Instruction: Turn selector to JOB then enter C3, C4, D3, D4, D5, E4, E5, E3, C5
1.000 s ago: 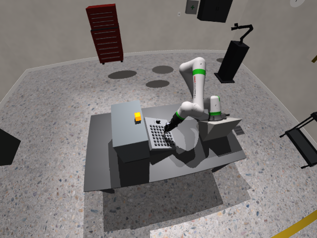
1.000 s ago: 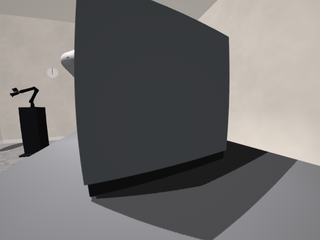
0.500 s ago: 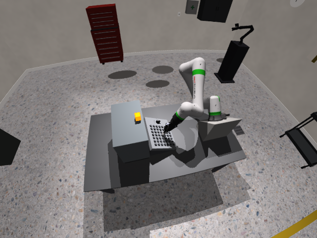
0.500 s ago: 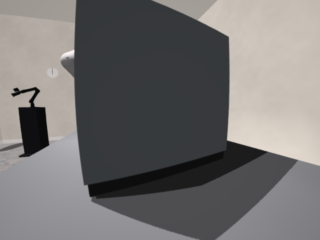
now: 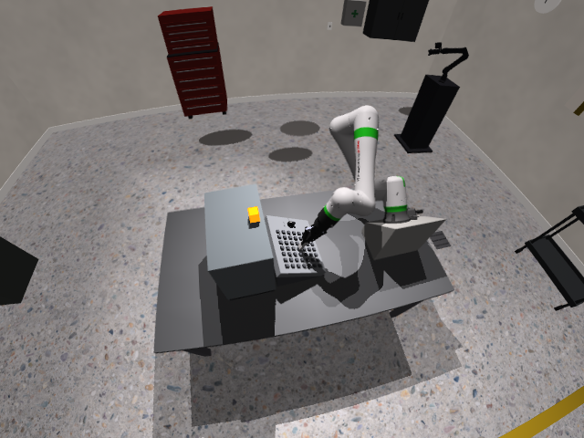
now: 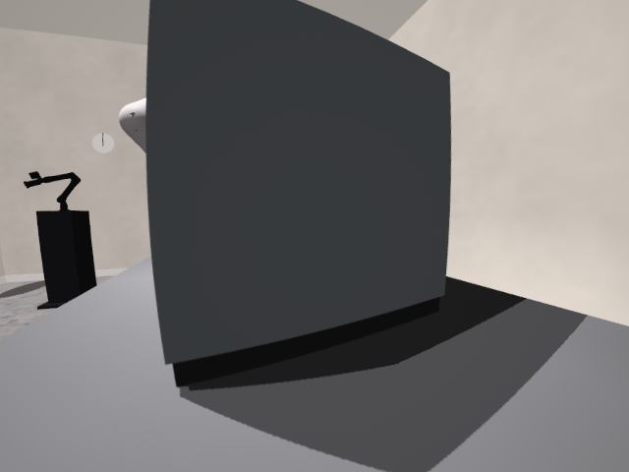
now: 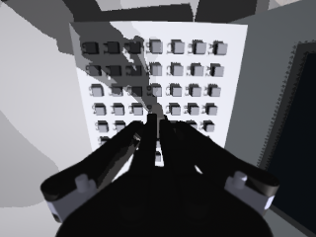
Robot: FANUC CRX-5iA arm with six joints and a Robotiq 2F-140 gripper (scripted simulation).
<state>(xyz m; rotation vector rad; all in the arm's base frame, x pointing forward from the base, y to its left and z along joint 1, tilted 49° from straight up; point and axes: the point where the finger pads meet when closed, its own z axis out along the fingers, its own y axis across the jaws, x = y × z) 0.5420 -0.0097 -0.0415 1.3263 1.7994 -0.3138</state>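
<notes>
Right now my hand is 4 cm to the right of the key, 4 cm above it and 2 cm short of it. From my hand the other things lie so: white keypad panel: 8 cm below, 5 cm ahead, 4 cm to the right; then black selector knob: 16 cm to the right, 4 cm ahead, 3 cm below.
</notes>
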